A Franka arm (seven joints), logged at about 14 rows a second.
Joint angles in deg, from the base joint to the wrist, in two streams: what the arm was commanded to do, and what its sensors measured. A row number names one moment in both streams.
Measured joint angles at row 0:
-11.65 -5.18 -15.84 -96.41 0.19 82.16 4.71
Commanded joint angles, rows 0 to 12:
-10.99 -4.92 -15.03 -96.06 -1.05 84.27 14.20
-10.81 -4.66 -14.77 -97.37 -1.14 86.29 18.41
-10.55 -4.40 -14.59 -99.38 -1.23 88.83 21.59
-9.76 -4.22 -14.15 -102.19 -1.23 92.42 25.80
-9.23 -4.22 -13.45 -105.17 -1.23 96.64 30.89
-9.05 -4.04 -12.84 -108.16 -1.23 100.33 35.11
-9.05 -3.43 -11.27 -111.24 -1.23 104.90 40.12
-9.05 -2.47 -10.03 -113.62 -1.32 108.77 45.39
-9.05 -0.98 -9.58 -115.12 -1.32 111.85 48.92
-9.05 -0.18 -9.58 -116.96 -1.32 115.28 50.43
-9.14 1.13 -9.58 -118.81 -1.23 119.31 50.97
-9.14 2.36 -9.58 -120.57 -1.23 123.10 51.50
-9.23 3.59 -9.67 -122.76 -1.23 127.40 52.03
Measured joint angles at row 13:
-8.83 2.79 -9.51 -118.68 -0.51 120.94 49.58
